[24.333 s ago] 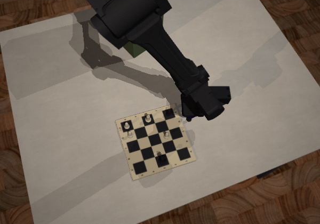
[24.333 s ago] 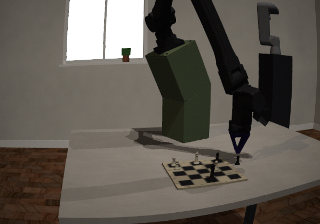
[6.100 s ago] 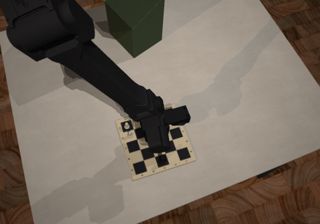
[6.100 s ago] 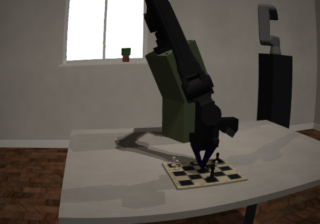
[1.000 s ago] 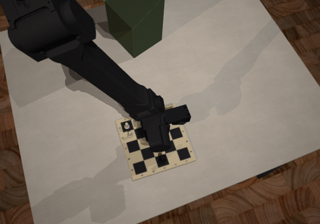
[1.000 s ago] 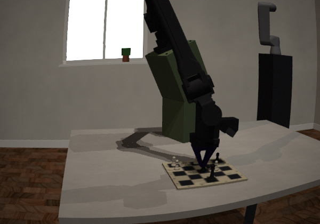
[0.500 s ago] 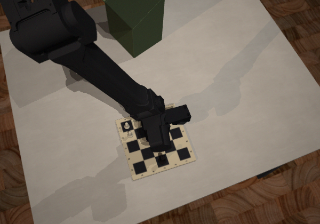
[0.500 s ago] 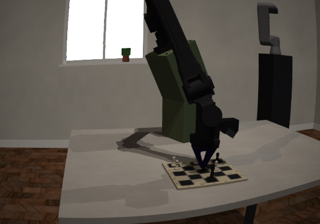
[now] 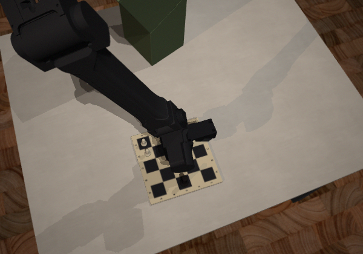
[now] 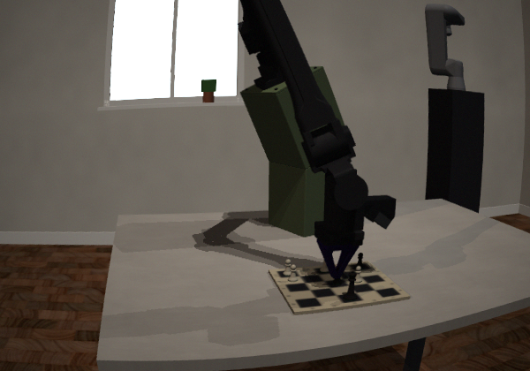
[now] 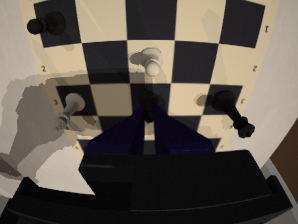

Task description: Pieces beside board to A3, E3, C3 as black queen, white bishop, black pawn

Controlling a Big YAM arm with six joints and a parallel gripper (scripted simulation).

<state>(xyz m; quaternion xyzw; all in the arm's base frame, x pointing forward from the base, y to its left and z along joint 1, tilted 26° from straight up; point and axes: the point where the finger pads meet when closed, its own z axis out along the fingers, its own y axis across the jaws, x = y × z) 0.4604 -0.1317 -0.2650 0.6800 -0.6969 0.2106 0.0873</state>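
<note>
Now: hand 2 cm above the chessboard. Round my hand: black queen 8 cm ahead; white bishop 8 cm behind, 1 cm to the left.
</note>
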